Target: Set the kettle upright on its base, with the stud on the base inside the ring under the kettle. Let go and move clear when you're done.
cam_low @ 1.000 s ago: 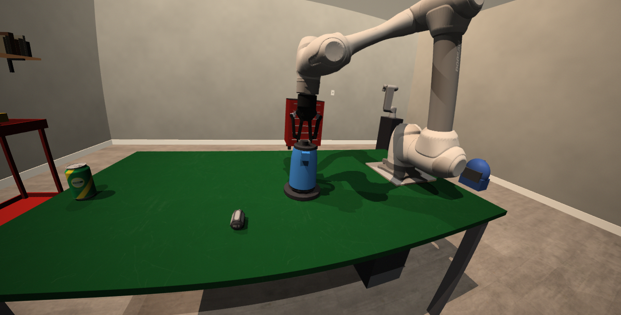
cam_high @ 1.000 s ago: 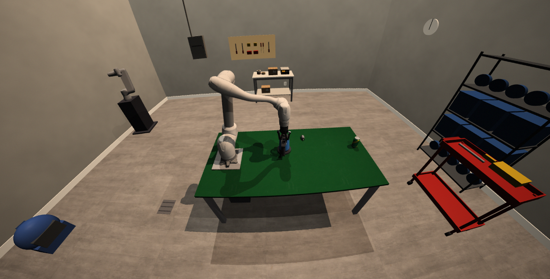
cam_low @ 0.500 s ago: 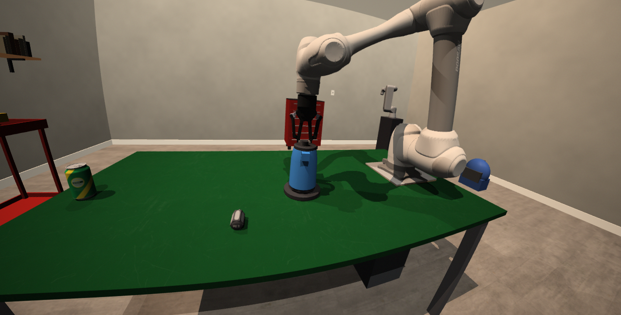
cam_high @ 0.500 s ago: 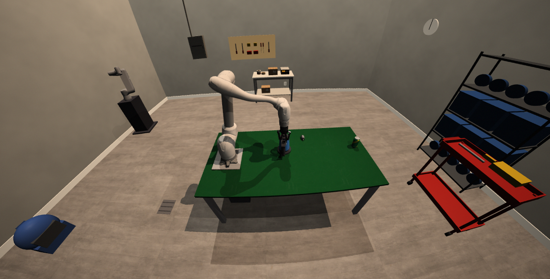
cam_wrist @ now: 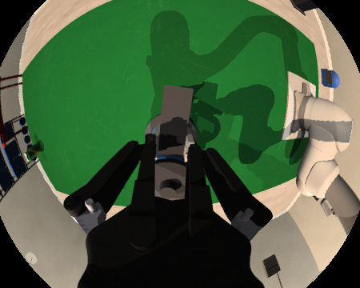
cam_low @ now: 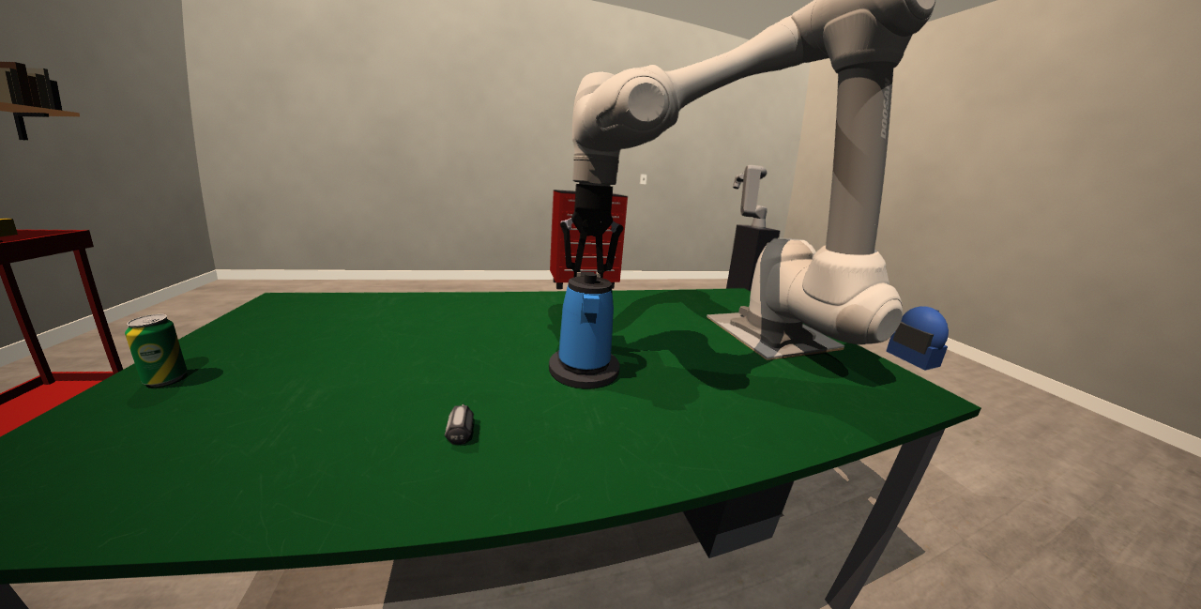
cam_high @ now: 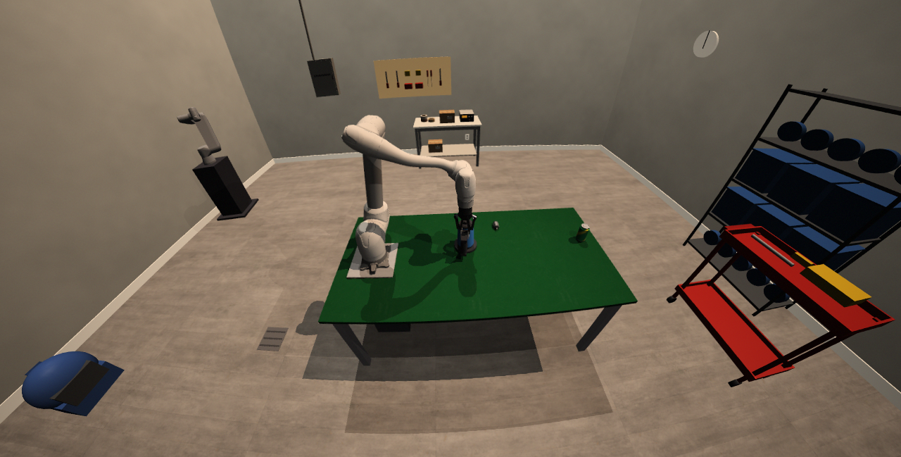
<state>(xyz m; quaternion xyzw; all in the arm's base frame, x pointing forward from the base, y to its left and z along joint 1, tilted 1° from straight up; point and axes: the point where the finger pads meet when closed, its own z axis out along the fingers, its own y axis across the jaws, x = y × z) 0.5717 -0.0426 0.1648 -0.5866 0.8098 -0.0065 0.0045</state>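
My hand is 5 cm above the blue kettle, 3 cm to the right of it and 1 cm short of it. Also, from my hand: yellow can (82 cm ahead, 10 cm below, 6 cm to the right); dark round base (15 cm below, 6 cm to the left, 2 cm ahead).
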